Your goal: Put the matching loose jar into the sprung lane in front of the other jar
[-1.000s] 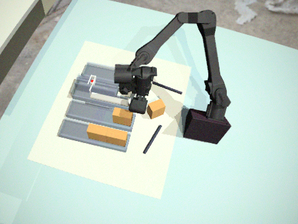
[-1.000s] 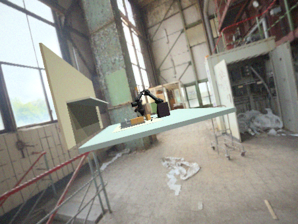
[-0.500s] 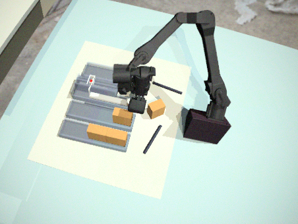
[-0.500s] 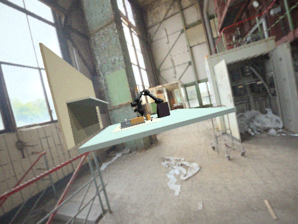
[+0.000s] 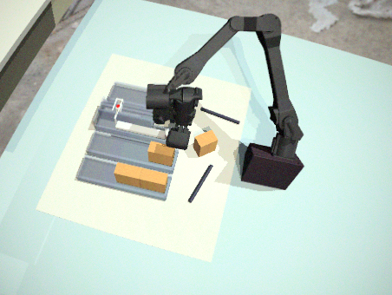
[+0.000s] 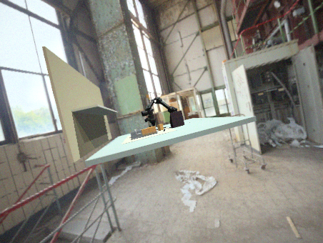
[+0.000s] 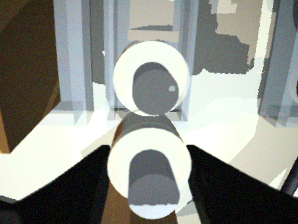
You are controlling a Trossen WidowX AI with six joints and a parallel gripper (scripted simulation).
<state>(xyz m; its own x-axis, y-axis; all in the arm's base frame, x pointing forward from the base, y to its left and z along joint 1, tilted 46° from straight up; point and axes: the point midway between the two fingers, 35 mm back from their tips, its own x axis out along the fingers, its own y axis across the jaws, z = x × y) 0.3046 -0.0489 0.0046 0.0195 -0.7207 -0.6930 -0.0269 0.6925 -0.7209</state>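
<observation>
My gripper tip is 170 mm short of the lane, 20 mm to the left of it and 40 mm above it. From my gripper tip the other things lie so: pale plate 140 mm ahead, 30 mm to the right, 10 mm below.
</observation>
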